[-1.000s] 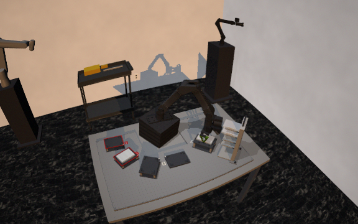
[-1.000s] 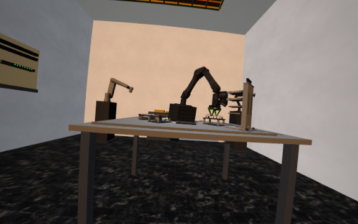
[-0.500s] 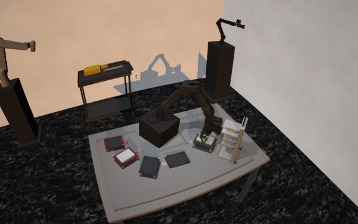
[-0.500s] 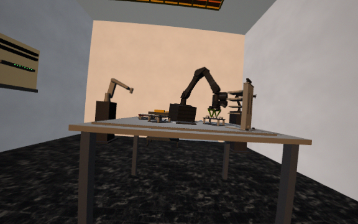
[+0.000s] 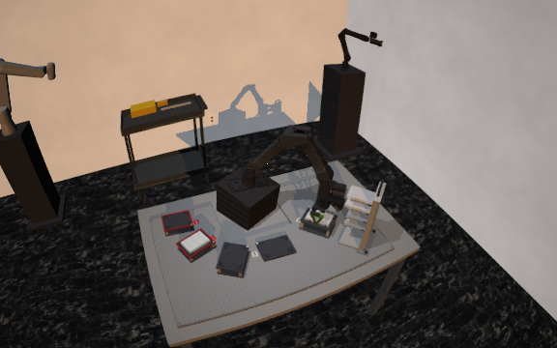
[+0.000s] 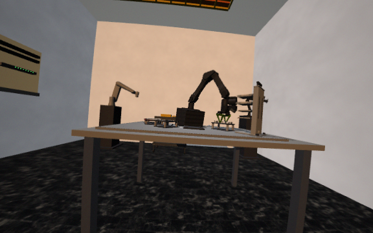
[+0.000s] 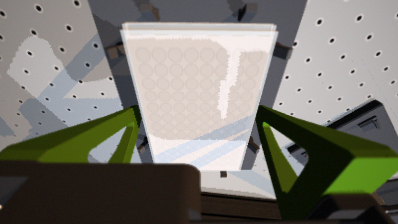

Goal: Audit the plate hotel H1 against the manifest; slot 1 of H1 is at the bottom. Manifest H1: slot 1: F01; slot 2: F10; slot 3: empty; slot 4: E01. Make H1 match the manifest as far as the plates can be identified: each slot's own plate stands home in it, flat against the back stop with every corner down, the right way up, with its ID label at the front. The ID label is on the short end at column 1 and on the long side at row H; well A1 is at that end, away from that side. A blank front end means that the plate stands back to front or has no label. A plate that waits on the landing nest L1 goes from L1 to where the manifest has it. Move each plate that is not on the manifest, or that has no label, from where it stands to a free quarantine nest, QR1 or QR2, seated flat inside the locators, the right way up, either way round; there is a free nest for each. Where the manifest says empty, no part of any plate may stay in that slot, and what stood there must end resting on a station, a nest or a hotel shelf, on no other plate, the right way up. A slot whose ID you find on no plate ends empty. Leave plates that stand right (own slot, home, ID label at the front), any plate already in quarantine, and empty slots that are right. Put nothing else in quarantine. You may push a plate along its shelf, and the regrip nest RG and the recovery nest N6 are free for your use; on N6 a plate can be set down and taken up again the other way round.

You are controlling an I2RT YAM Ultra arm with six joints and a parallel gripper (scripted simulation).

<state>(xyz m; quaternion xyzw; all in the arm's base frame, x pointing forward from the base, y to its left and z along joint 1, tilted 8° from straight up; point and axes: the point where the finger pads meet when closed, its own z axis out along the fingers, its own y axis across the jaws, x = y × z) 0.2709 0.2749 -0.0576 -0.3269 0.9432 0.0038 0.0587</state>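
Right now my hand is right at the white plate. Also, from my hand: A1 mark 9 cm behind, 1 cm below; dark regrip nest 1 cm below; RG tag 8 cm behind, 7 cm to the right, 7 cm below.
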